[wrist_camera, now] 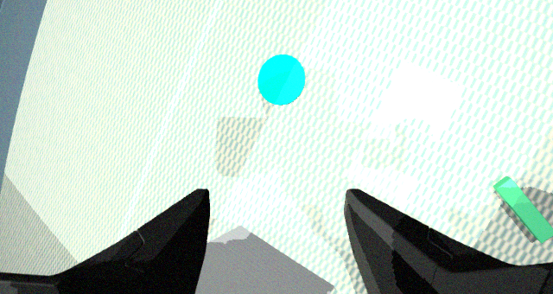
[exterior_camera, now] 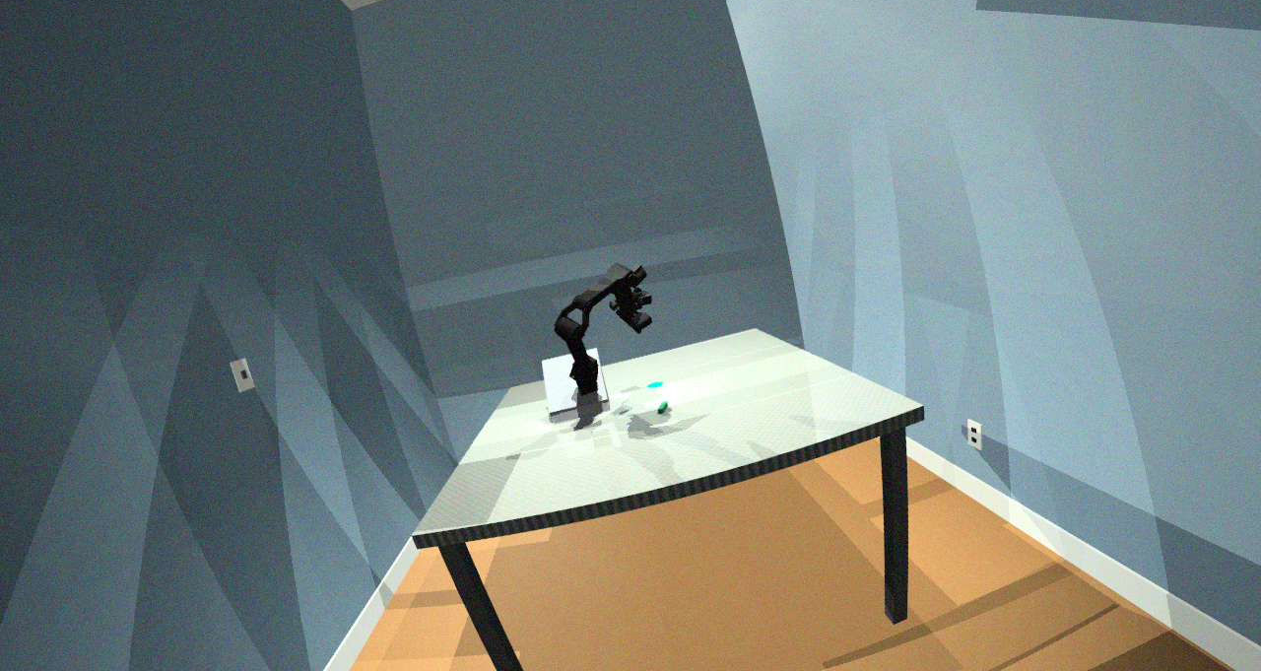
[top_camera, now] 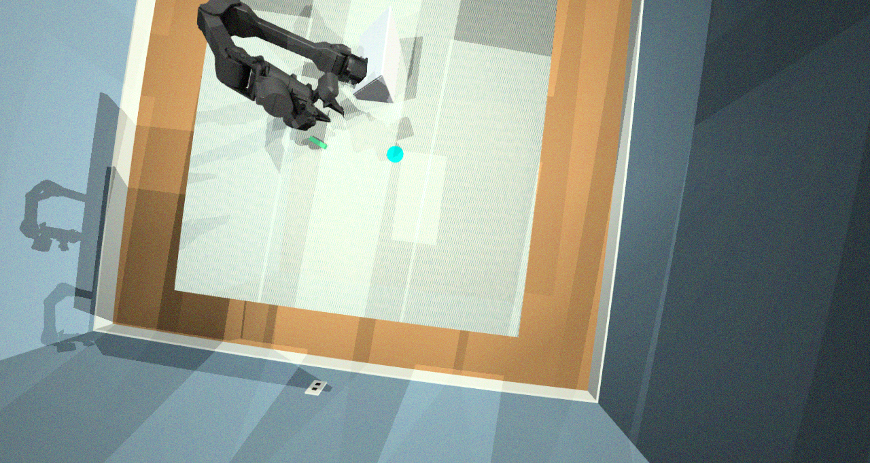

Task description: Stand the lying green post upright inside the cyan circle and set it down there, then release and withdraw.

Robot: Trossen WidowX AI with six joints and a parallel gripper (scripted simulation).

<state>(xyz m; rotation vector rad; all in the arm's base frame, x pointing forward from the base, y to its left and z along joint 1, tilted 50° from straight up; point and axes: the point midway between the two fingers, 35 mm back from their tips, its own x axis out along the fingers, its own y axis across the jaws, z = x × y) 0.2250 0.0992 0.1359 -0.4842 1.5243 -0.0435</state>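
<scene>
The green post is 240 mm below my gripper tip, 160 mm to the right of it and 10 mm ahead of it. From my gripper tip the other things lie so: cyan circle: 250 mm below, 120 mm to the left, 40 mm ahead.
</scene>
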